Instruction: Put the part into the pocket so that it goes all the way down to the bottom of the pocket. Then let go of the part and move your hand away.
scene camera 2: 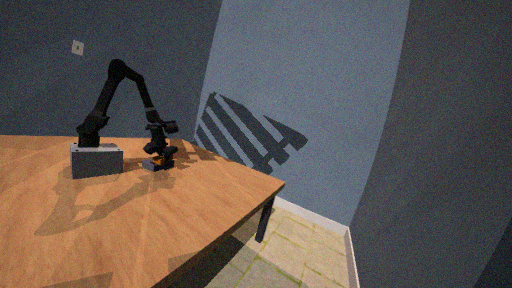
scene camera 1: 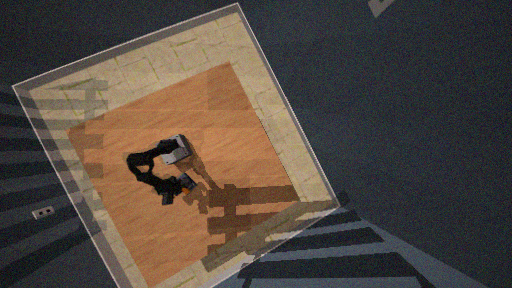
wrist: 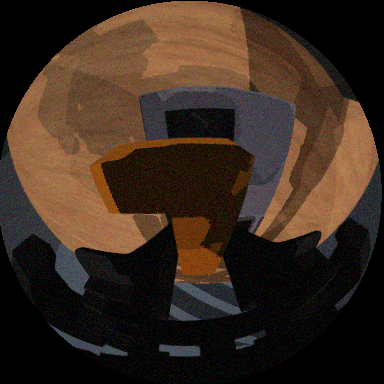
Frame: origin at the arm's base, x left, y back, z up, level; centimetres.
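Seen in the pictures: gripper, fingertip midpoint: (scene camera 2: 165, 160) (scene camera 1: 185, 188) (wrist: 197, 222); arm's base, origin of the base link: (scene camera 2: 88, 145) (scene camera 1: 172, 144).
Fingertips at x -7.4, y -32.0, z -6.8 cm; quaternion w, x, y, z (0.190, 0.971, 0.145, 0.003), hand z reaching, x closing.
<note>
Pixels of each thing's middle, then the offset from my fingertips to it. "spot": a spot on its surface instead. Level surfaces: height alone.
- orange L-shaped part, body centre: (wrist: 177, 230) (scene camera 2: 165, 158) (scene camera 1: 182, 188) dy +1.0, dx -1.8, dz +1.8 cm
- grey block with the pocket, body centre: (wrist: 218, 183) (scene camera 2: 159, 163) (scene camera 1: 186, 183) dy +3.1, dx +0.9, dz -1.8 cm
- dark pocket, surface spot: (wrist: 200, 123) spot: dy +7.0, dx -1.8, dz -3.1 cm
- wooden table, its level: dz -3.6 cm
An orange L-shaped part (scene camera 1: 185, 191) (scene camera 2: 159, 161) (wrist: 175, 175) is held between the fingers of my gripper (scene camera 2: 161, 156) (wrist: 197, 222), which is shut on it. The grey block with the pocket (scene camera 1: 188, 180) (scene camera 2: 149, 165) (wrist: 270, 145) sits on the table. In the wrist view, the dark pocket (wrist: 200, 123) shows partly beyond the part's far edge. The part covers the near portion of the block and the rest of the opening, and its long arm reaches left past the block's side. The part's underside and any contact with the block are hidden.
The wooden table (scene camera 1: 220, 120) (scene camera 2: 200, 200) carries the arm's grey base box (scene camera 1: 176, 151) (scene camera 2: 97, 162), close to the block. The black arm (scene camera 1: 145, 175) (scene camera 2: 102, 100) arches from the base to the gripper. Shadows lie across the table around the block.
</note>
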